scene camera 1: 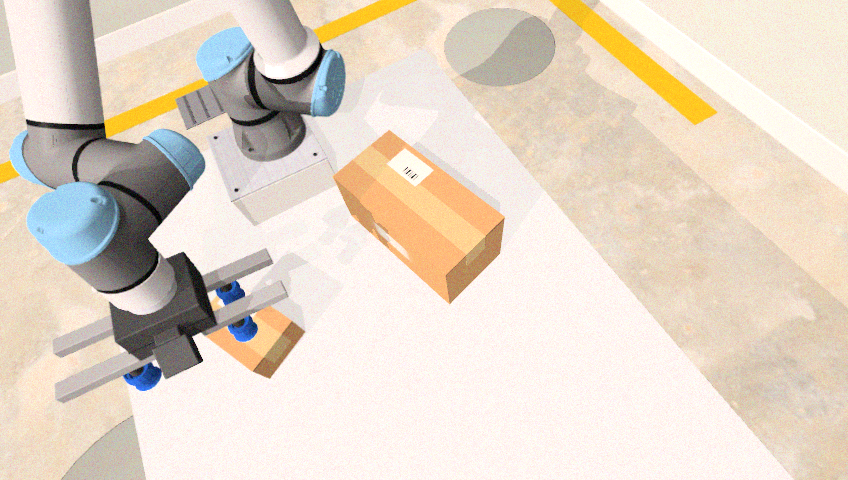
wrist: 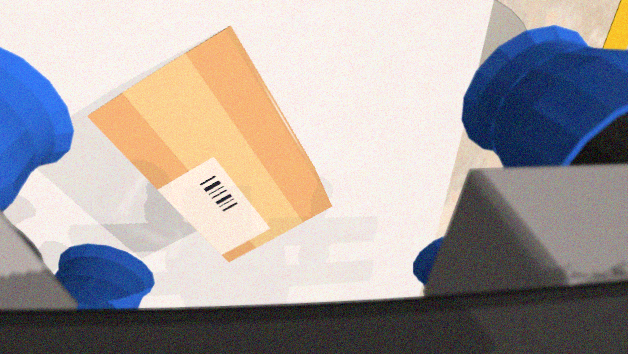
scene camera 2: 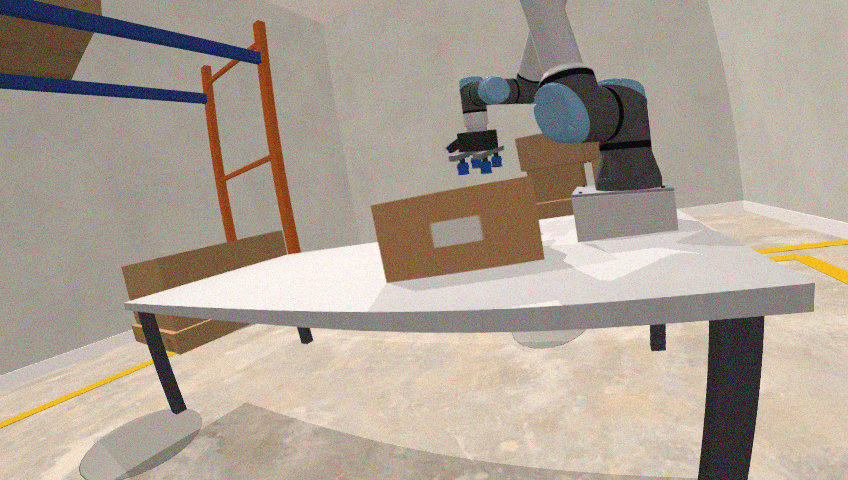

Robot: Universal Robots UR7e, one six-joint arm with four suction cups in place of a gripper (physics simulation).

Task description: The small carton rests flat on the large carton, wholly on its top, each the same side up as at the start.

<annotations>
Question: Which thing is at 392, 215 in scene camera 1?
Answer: A large carton.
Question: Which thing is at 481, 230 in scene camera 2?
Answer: A large carton.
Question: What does the small carton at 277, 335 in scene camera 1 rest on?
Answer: The table.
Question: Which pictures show the small carton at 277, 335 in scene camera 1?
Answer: Scene camera 1 and the wrist view only.
</annotations>
